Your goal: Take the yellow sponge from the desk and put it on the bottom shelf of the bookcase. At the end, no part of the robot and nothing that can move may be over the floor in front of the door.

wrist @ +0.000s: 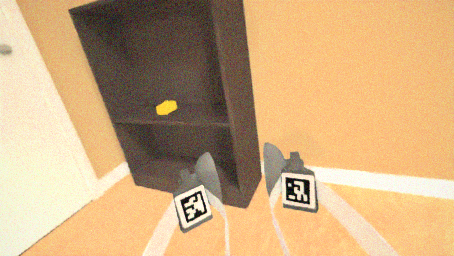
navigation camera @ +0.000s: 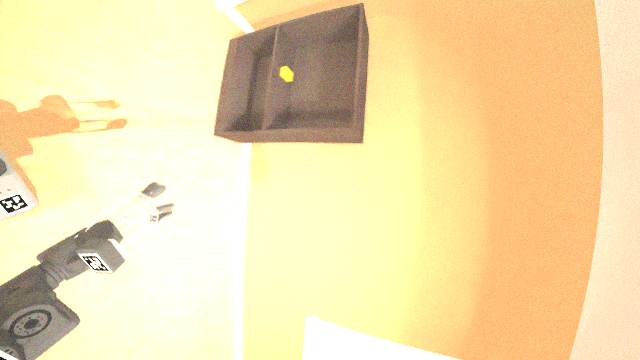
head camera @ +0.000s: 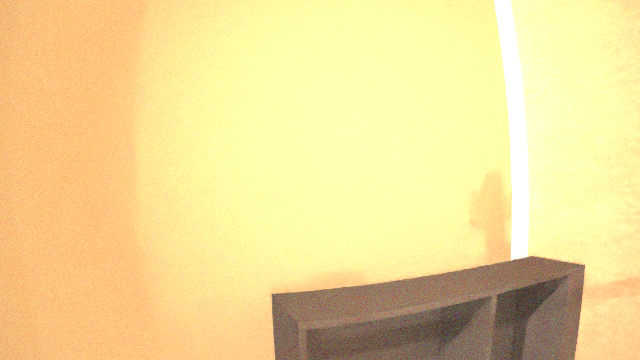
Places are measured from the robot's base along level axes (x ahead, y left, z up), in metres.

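Pixels of known places: gripper, fingertip midpoint: (navigation camera: 167, 195).
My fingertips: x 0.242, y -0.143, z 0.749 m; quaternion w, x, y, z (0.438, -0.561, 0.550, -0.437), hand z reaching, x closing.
For each thing: its top centre in the pictures, then the offset to it from my fingertips. "*": a spot on its surface instead.
- yellow sponge, top centre: (navigation camera: 289, 73) dz -0.219, dx +1.090, dy +0.354 m
- dark bookcase, surface spot: (head camera: 425, 292) * dz -0.087, dx +0.834, dy -0.051 m
The yellow sponge (navigation camera: 286, 74) (wrist: 166, 107) lies inside the dark bookcase (head camera: 425, 292) (navigation camera: 300, 136) (wrist: 237, 100), on the shelf board above the bottom compartment, near its front edge. The bottom compartment shows below that board in the wrist view. My gripper (navigation camera: 160, 200) (wrist: 239, 165) is open, with nothing between its fingertips. It is out in front of the bookcase and apart from it; in the wrist view the fingers overlap its lower right corner. The desk does not show in these views.
A white door (wrist: 35, 125) with a handle (wrist: 5, 49) stands left of the bookcase in the wrist view. A white baseboard (head camera: 517, 150) (wrist: 390, 181) runs along the orange wall. A white panel (navigation camera: 360, 345) shows at the navigation view's bottom edge.
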